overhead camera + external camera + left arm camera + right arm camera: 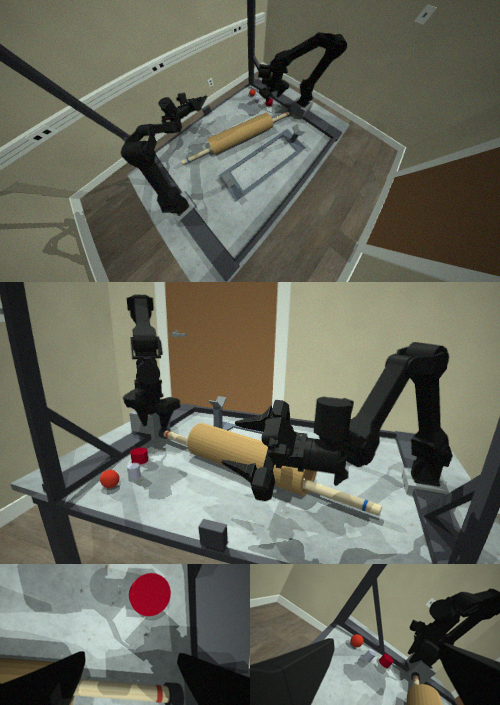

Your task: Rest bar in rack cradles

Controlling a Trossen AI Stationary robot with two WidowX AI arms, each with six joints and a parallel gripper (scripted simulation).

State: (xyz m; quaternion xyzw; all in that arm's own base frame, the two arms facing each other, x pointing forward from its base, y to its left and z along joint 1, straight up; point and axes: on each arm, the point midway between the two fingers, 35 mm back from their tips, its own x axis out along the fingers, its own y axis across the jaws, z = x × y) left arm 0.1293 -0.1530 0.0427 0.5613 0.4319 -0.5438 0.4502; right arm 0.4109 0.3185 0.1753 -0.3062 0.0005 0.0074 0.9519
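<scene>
Right now the red cylinder is 40 mm behind my left hand, 30 mm to the left of it and 110 mm below it. From my left hand the other things lie so: red ball (190 mm behind, 110 mm below); then wooden bar (40 mm ahead, 280 mm to the right, 110 mm below); then small white cylinder (120 mm behind, 20 mm to the right, 110 mm below).
</scene>
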